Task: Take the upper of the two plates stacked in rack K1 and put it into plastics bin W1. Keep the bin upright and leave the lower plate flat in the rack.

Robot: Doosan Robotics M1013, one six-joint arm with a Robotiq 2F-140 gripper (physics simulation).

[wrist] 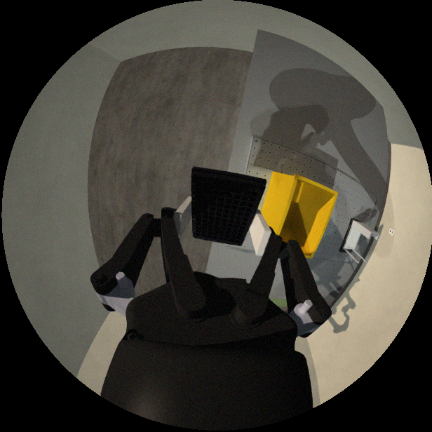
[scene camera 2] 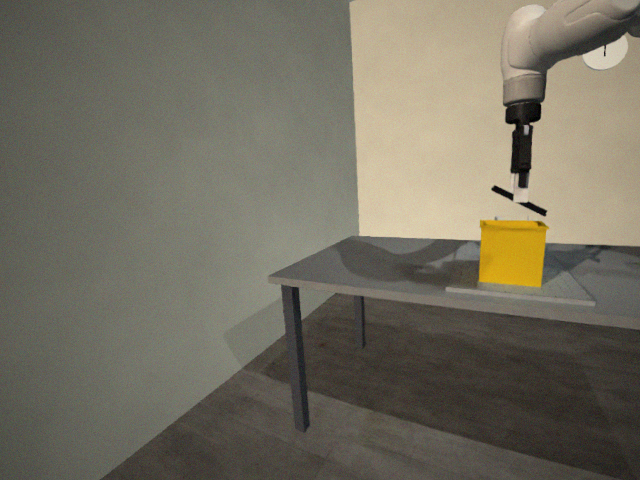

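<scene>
My gripper is shut on a black plate, with one pale fingertip at each side of it. In the scene view the plate hangs tilted above the yellow bin W1, apart from its rim. In the wrist view the plate shows to the left of the bin's opening. The bin stands upright, and its visible inside shows no plate. A small white fixture with a dark edge, apparently rack K1, is at the right in the wrist view; I cannot make out the lower plate clearly.
The bin stands on a perforated board on the grey table. In the wrist view the table edge and floor are to the left of the bin. Thin white prongs stick out from the fixture. The arm's shadow falls across the table.
</scene>
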